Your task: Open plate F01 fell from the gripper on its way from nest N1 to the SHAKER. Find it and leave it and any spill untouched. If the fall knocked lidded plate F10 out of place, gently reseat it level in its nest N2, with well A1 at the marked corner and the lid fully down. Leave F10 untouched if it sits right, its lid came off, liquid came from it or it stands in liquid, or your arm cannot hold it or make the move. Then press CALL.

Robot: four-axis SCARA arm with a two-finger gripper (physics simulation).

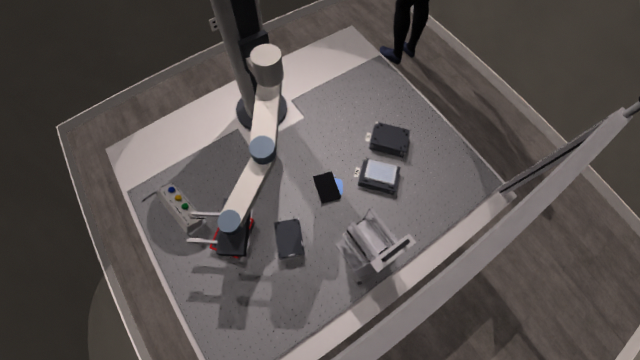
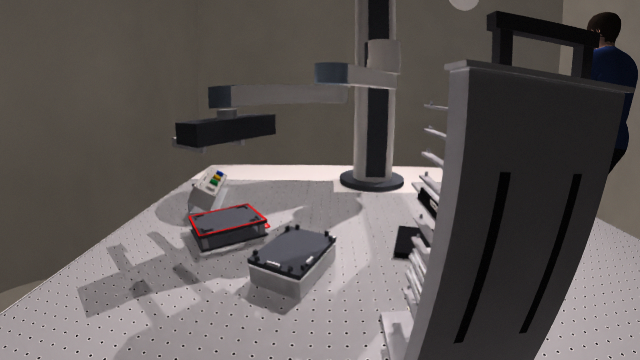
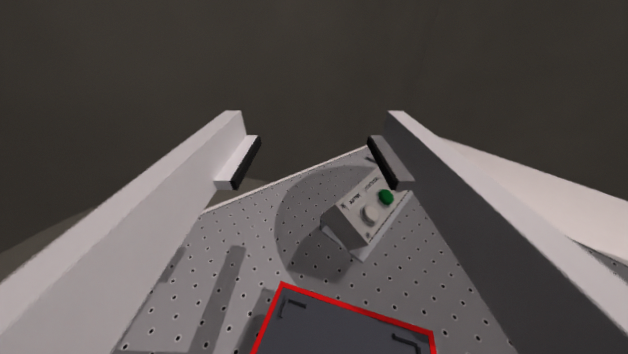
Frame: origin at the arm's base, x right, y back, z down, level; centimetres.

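Where they show: gripper, between the fingertips: (image 1: 190, 227) (image 3: 314, 127); arm's base, origin of its link: (image 2: 371, 181).
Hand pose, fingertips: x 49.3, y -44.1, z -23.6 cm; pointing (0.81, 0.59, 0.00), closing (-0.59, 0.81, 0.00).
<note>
Each offset is from my fingertips to the top centre of the thing. "spot": to the spot under its first point.
My gripper (image 1: 190, 228) (image 3: 314, 127) is shut with nothing between its spaced fingers, high above the table by the button console @[dy +17.8, dx +4.5, dz +13.9 cm] (image 1: 181, 209) (image 2: 209, 187) (image 3: 350, 220). The console has a blue button @[dy +25.6, dx +3.8, dz +14.8 cm] (image 1: 171, 190), a yellow button @[dy +20.6, dx +2.8, dz +14.8 cm] (image 1: 178, 198) and a green button @[dy +15.7, dx +1.9, dz +14.8 cm] (image 1: 185, 206) (image 3: 386, 196), with a pale round button @[dy +10.8, dx +0.9, dz +14.8 cm] (image 3: 370, 214) beside the green. A black plate-sized thing @[dy -7.8, dx -52.0, dz +20.9 cm] (image 1: 326, 188) (image 2: 404, 242) lies on the table, a blue patch @[spot: dy -10.3, dx -56.9, dz +22.1 cm] (image 1: 339, 186) showing beside it. A lidded plate @[dy -16.2, dx -74.1, dz +16.1 cm] (image 1: 381, 171) lies in a dark nest @[spot: dy -20.7, dx -69.8, dz +21.9 cm] (image 1: 377, 189); its seating is too small to judge. Another dark nest @[dy -5.0, dx -89.1, dz +16.0 cm] (image 1: 389, 138) holds no plate.
A red-edged dark station @[dy -3.7, dx -8.8, dz +17.9 cm] (image 2: 227, 220) (image 3: 350, 325) stands below my gripper. A grey box with a dark top @[spot: dy -18.6, dx -26.5, dz +16.9 cm] (image 1: 289, 239) (image 2: 295, 250) stands beside it. A tall rack (image 2: 515, 150) stands at the table's near side. A person (image 1: 411, 25) (image 2: 614, 65) stands beyond the table.
</note>
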